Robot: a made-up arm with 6 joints.
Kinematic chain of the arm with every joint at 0, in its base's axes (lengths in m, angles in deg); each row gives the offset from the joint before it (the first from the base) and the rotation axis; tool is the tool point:
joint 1: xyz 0 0 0.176 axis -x
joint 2: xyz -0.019 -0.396 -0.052 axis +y
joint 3: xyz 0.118 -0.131 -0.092 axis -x
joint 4: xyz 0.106 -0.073 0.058 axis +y
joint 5: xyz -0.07 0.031 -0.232 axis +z
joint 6: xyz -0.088 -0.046 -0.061 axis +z
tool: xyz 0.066 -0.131 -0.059
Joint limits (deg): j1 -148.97..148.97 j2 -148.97..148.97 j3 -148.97..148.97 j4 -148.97..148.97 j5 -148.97..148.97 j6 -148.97..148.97
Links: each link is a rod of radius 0.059 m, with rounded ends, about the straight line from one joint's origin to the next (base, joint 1, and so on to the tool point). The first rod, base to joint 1, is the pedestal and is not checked.
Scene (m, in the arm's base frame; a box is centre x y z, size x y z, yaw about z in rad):
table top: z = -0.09
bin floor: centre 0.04 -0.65 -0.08 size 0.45 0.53 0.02 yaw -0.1
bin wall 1: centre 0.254 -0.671 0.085 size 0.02 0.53 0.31 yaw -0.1
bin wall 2: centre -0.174 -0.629 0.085 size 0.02 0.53 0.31 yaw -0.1
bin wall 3: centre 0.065 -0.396 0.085 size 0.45 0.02 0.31 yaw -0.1
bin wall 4: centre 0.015 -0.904 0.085 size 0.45 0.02 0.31 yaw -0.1
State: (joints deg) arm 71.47 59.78 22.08 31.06 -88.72 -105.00
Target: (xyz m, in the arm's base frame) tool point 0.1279 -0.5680 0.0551
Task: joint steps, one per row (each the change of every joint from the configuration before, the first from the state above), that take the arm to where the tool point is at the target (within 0.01 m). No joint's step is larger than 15 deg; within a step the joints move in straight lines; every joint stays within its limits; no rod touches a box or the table.
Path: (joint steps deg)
1: -0.52 -13.26 -6.21 -6.78 -5.44 -5.36
2: -0.53 -13.26 -6.21 -6.78 -5.44 -5.36
3: -0.52 -13.26 -6.22 -6.78 -5.44 -5.37
4: -13.20 -3.61 -2.18 -8.67 -3.26 2.29
5: -13.21 -3.62 -2.19 -8.66 -3.25 2.28

